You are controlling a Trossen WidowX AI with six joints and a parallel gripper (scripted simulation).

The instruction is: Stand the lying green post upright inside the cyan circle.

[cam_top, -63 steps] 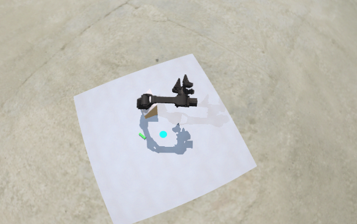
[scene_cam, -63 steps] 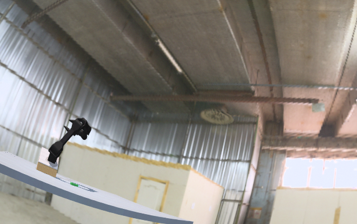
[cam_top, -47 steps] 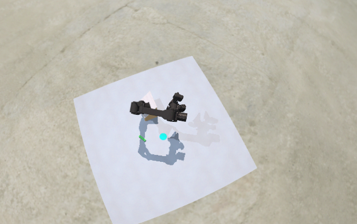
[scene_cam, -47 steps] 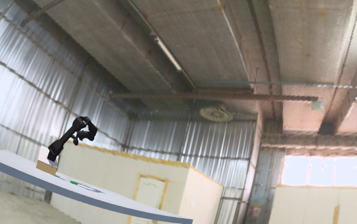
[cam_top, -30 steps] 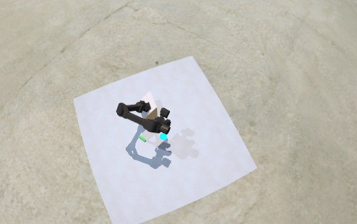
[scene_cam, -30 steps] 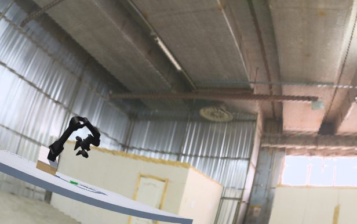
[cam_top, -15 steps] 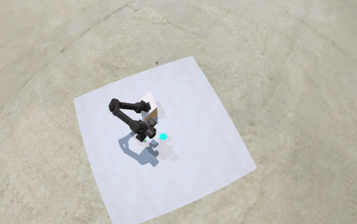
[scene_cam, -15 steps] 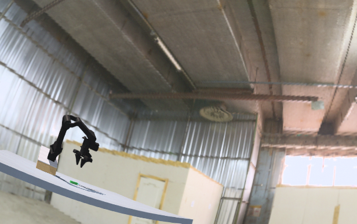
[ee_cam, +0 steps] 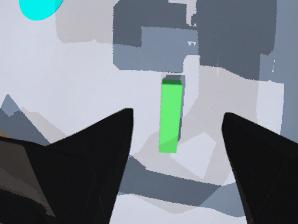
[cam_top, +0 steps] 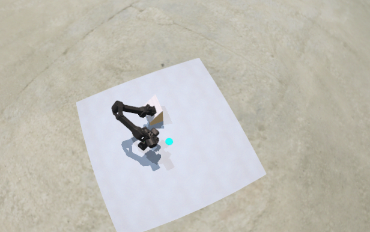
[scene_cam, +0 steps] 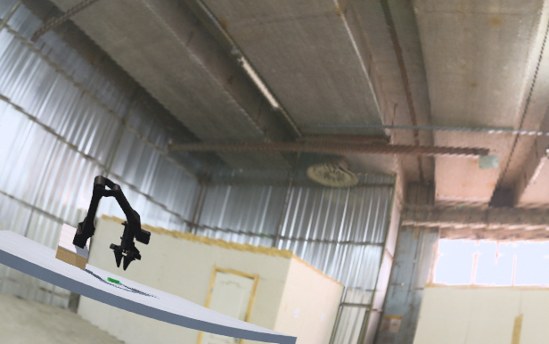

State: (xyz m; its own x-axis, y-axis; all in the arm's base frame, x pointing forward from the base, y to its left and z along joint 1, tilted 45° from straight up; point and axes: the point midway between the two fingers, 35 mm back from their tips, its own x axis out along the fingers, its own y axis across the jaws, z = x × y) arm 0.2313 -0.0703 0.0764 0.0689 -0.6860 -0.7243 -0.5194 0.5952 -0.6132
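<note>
My gripper tip is now 3 cm past the green post, 2 cm to the left of it and 7 cm above it. The rest, counted from my gripper tip: cyan circle 1 cm ahead, 15 cm to the left, 8 cm below.
</note>
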